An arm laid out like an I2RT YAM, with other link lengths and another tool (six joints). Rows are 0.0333 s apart.
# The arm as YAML. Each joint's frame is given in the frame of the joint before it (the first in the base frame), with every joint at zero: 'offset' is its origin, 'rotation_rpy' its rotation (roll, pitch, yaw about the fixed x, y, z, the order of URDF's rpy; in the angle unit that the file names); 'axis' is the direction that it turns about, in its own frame. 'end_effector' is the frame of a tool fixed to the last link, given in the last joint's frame.
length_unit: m
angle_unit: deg
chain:
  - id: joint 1
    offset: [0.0, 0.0, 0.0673]
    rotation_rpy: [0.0, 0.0, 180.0]
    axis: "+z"
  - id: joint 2
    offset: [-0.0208, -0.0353, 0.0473]
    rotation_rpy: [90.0, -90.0, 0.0]
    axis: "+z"
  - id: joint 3
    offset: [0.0, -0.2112, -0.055]
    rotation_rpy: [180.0, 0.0, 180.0]
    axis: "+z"
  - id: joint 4
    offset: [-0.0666, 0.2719, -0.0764]
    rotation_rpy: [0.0, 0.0, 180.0]
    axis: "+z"
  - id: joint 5
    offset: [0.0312, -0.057, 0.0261]
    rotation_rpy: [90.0, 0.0, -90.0]
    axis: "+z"
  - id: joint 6
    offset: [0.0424, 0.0, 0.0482]
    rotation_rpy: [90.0, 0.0, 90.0]
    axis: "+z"
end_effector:
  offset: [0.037, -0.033, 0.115]
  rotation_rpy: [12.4, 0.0, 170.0]
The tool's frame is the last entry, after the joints.
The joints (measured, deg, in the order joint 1, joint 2, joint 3, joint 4, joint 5, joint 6), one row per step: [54.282, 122.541, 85.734, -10.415, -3.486, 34.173]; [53.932, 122.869, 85.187, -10.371, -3.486, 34.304]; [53.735, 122.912, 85.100, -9.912, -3.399, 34.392]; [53.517, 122.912, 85.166, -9.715, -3.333, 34.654]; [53.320, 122.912, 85.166, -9.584, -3.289, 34.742]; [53.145, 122.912, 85.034, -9.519, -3.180, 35.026]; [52.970, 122.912, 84.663, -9.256, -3.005, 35.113]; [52.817, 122.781, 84.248, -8.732, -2.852, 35.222]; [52.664, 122.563, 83.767, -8.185, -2.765, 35.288]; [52.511, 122.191, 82.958, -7.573, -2.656, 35.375]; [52.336, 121.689, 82.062, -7.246, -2.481, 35.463]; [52.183, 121.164, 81.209, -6.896, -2.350, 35.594]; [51.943, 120.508, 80.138, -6.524, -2.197, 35.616]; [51.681, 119.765, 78.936, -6.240, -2.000, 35.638]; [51.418, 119.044, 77.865, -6.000, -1.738, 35.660]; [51.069, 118.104, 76.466, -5.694, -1.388, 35.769]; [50.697, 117.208, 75.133, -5.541, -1.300, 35.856]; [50.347, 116.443, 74.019, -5.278, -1.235, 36.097]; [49.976, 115.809, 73.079, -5.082, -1.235, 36.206]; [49.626, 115.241, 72.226, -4.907, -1.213, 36.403]
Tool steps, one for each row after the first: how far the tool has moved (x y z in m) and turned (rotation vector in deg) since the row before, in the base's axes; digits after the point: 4 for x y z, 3 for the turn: [0.0007, -0.0045, -0.0067, -0.628, 0.563, -0.447]; [0.0021, -0.0006, 0.0001, 0.258, -0.196, -0.321]; [0.0022, -0.0008, 0.0008, 0.275, -0.044, -0.456]; [0.0017, -0.0009, 0.0003, 0.117, -0.053, -0.291]; [0.0011, -0.0017, -0.0009, 0.000, 0.139, -0.457]; [0.0009, -0.0023, -0.0019, -0.132, 0.012, -0.357]; [0.0012, -0.0015, -0.0004, 0.163, -0.172, -0.337]; [0.0010, -0.0014, 0.0000, 0.212, -0.185, -0.261]; [0.0003, -0.0024, -0.0008, 0.123, -0.120, -0.291]; [0.0000, -0.0035, -0.0009, -0.097, -0.010, -0.359]; [-0.0001, -0.0030, -0.0004, 0.009, -0.015, -0.338]; [0.0001, -0.0042, -0.0006, -0.094, -0.049, -0.361]; [-0.0002, -0.0050, -0.0010, -0.218, 0.007, -0.412]; [0.0002, -0.0048, -0.0003, -0.197, -0.070, -0.457]; [0.0001, -0.0063, -0.0006, -0.236, -0.045, -0.667]; [-0.0004, -0.0061, -0.0010, -0.226, 0.176, -0.496]; [0.0000, -0.0050, -0.0005, 0.002, 0.146, -0.572]; [0.0003, -0.0046, -0.0006, -0.039, 0.128, -0.452]; [0.0003, -0.0044, -0.0007, -0.012, 0.162, -0.511]
